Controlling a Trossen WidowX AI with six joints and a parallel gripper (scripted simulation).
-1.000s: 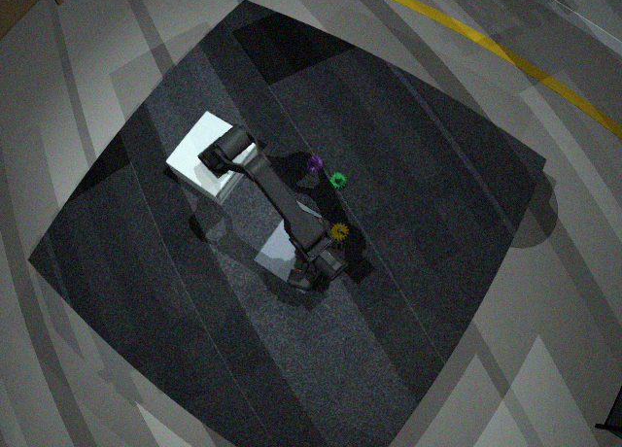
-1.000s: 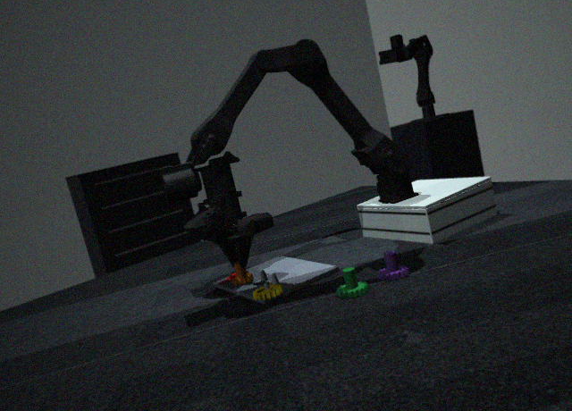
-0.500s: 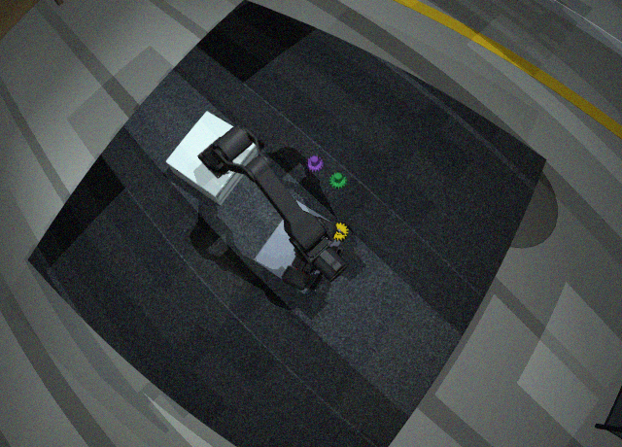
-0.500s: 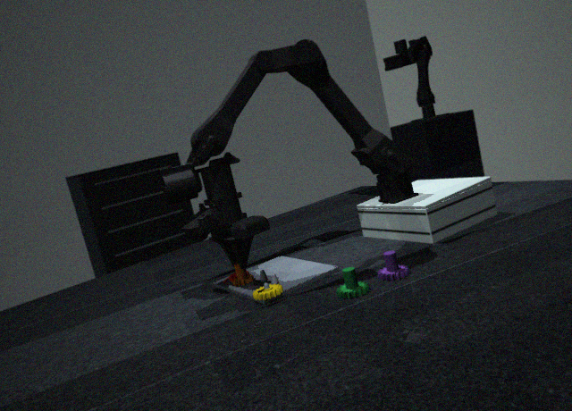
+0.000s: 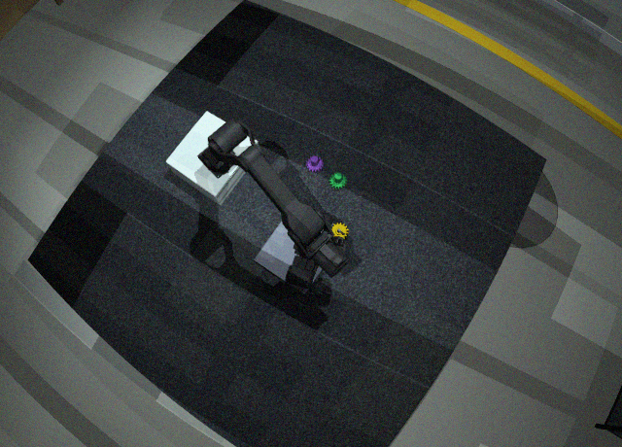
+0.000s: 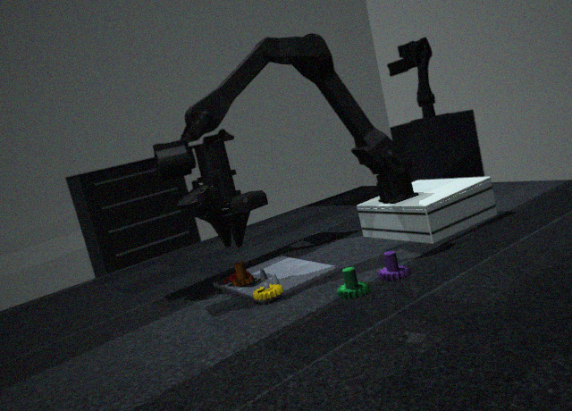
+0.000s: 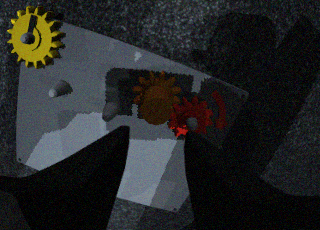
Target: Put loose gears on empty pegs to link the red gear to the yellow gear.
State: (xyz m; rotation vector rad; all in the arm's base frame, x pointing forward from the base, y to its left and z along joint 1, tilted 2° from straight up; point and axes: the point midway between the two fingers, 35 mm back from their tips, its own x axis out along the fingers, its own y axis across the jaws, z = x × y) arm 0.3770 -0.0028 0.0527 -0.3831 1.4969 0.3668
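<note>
My gripper tip is 60 mm above the orange gear. The rest, counted from my gripper tip: red arrow (70 mm below, 60 mm to the right, 20 mm ahead); then yellow gear (120 mm to the left, 70 mm below, 10 mm behind); then green gear (230 mm to the left, 120 mm behind, 70 mm below).
</note>
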